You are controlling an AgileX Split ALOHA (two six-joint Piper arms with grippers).
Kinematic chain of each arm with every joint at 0, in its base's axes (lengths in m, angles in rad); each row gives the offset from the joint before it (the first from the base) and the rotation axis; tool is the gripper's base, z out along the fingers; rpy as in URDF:
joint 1: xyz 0 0 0.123 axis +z
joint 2: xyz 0 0 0 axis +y
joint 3: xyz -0.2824 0 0.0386 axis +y
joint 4: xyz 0.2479 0 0.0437 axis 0.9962 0 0.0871
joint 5: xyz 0 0 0 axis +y
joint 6: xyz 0.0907 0 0.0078 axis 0.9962 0 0.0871
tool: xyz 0 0 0 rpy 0 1.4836 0
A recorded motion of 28 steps. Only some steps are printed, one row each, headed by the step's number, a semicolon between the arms.
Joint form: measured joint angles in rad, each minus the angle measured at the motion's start. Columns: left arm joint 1, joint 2, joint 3, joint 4, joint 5, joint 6; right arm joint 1, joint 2, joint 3, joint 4, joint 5, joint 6.
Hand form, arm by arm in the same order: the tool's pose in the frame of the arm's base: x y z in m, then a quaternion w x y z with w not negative. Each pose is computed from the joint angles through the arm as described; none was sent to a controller.
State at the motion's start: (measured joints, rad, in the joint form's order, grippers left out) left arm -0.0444 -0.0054 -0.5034 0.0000 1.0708 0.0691; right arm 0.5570 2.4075 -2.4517 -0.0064 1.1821 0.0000
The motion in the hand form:
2: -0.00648 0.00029 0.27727 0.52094 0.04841 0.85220 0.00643; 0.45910 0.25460 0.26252 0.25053 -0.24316 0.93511 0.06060
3: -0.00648 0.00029 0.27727 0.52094 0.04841 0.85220 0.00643; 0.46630 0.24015 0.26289 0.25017 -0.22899 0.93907 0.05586
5: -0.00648 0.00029 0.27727 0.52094 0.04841 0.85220 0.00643; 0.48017 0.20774 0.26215 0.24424 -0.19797 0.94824 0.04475
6: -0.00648 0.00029 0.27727 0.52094 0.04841 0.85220 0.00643; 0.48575 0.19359 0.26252 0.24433 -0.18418 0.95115 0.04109
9: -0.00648 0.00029 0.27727 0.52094 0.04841 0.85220 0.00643; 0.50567 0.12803 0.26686 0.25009 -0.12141 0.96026 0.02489
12: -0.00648 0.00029 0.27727 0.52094 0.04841 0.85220 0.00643; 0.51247 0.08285 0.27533 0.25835 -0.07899 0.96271 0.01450
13: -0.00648 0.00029 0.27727 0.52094 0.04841 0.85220 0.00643; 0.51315 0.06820 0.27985 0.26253 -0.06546 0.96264 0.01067
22: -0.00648 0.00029 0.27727 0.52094 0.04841 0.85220 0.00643; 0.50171 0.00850 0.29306 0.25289 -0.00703 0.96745 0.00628
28: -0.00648 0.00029 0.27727 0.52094 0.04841 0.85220 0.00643; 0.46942 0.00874 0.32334 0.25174 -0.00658 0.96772 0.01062
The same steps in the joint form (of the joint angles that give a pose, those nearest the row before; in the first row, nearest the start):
2: 0.0000 0.0000 0.0000 0.0000 0.0000 0.0000; -0.0493 -0.0069 -0.0004 -0.0022 0.0060 0.0000
3: 0.0000 0.0000 0.0000 0.0000 0.0000 0.0000; -0.0798 -0.0079 -0.0004 -0.0034 0.0100 0.0000
5: 0.0000 0.0000 0.0000 0.0000 0.0000 0.0000; -0.1467 -0.0079 -0.0003 -0.0056 0.0266 0.0000
6: 0.0000 0.0000 0.0000 0.0000 0.0000 0.0000; -0.1758 -0.0088 -0.0004 -0.0056 0.0286 0.0000
9: 0.0000 0.0000 0.0000 0.0000 0.0000 0.0000; -0.3069 -0.0172 -0.0003 -0.0067 0.0297 0.0000
12: 0.0000 0.0000 0.0000 0.0000 0.0000 0.0000; -0.3946 -0.0336 -0.0003 -0.0067 0.0306 0.0000
13: 0.0000 0.0000 0.0000 0.0000 0.0000 0.0000; -0.4226 -0.0429 0.0009 -0.0076 0.0306 0.0000
22: 0.0000 0.0000 0.0000 0.0000 0.0000 0.0000; -0.5415 -0.1293 0.1075 0.0151 0.0305 0.0000
28: 0.0000 0.0000 0.0000 0.0000 0.0000 0.0000; -0.5416 -0.2862 0.2667 0.0238 0.0305 0.0000

